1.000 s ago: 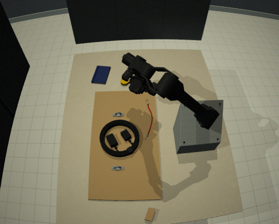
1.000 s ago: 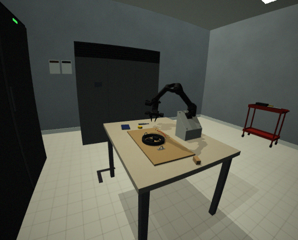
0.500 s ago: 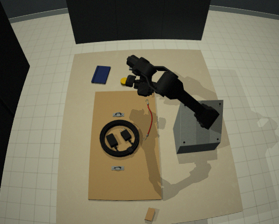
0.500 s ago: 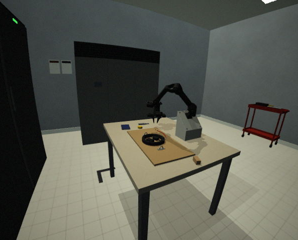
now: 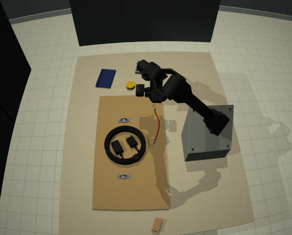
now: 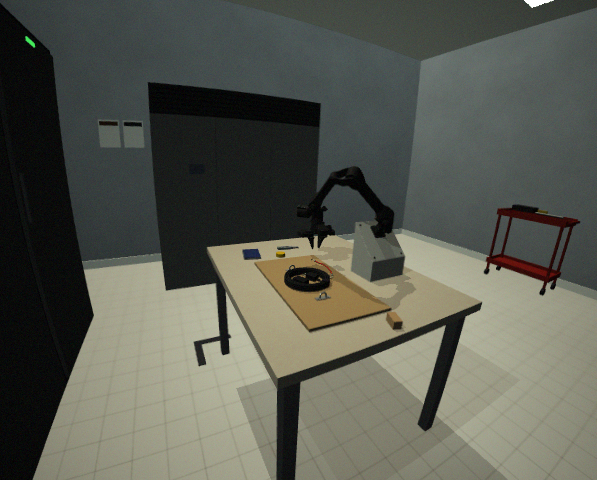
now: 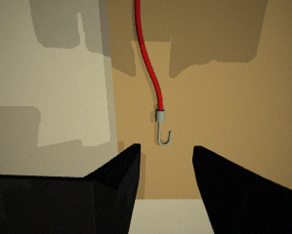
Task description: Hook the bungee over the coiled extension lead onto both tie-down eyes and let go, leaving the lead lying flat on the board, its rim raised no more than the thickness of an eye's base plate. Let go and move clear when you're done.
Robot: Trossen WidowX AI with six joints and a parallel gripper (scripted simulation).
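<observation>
My gripper is now 16 cm short of the extension lead coil, 20 cm to the right of it and 9 cm above it. Round my hand: grey tool 1 cm ahead, 28 cm to the right, 11 cm below; then board 14 cm ahead, 21 cm to the left, 11 cm below; then yellow disc 12 cm ahead, 17 cm to the right, 11 cm below.
</observation>
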